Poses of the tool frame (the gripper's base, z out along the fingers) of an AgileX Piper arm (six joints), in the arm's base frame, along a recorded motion.
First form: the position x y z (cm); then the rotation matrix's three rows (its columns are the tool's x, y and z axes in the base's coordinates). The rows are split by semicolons.
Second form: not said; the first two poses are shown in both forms.
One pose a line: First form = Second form
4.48, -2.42, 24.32; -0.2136, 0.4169, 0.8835; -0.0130, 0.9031, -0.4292; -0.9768, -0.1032, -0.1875 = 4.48, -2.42, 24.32, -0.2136, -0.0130, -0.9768, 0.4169, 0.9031, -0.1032
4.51, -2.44, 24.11; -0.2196, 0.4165, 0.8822; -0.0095, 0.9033, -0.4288; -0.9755, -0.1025, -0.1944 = 4.51, -2.44, 24.11, -0.2196, -0.0095, -0.9755, 0.4165, 0.9033, -0.1025
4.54, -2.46, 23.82; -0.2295, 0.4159, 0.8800; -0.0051, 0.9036, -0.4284; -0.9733, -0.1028, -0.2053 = 4.54, -2.46, 23.82, -0.2295, -0.0051, -0.9733, 0.4159, 0.9036, -0.1028
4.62, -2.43, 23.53; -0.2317, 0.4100, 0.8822; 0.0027, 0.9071, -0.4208; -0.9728, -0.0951, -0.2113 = 4.62, -2.43, 23.53, -0.2317, 0.0027, -0.9728, 0.4100, 0.9071, -0.0951
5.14, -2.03, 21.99; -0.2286, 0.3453, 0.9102; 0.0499, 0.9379, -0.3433; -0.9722, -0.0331, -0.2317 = 5.14, -2.03, 21.99, -0.2286, 0.0499, -0.9722, 0.3453, 0.9379, -0.0331
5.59, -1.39, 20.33; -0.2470, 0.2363, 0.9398; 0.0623, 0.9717, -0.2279; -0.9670, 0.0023, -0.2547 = 5.59, -1.39, 20.33, -0.2470, 0.0623, -0.9670, 0.2363, 0.9717, 0.0023
